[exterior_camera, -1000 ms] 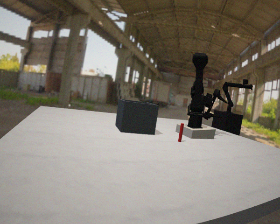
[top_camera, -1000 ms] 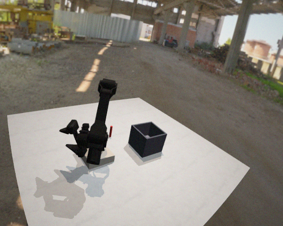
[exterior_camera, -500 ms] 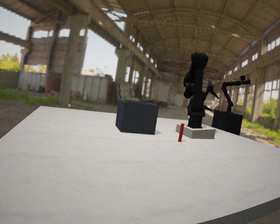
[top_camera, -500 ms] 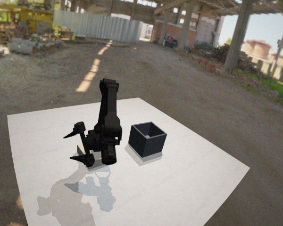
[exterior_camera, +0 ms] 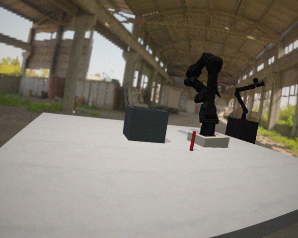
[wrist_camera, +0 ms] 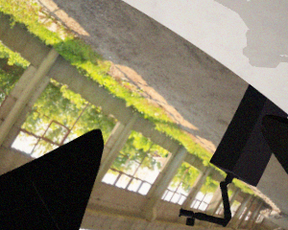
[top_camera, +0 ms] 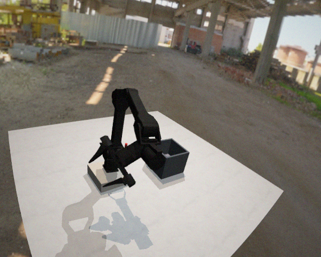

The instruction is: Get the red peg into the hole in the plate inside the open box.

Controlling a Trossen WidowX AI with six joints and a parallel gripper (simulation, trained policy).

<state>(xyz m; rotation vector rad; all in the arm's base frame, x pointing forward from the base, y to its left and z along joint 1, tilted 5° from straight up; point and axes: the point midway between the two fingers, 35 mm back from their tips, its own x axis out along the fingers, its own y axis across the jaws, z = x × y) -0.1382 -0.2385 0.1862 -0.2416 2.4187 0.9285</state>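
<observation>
Right now the red peg is 300 mm ahead of my gripper tip, 380 mm to the left of it and 190 mm below it. The rest, counted from my gripper tip: light plate 470 mm ahead, 210 mm to the left, 190 mm below.
</observation>
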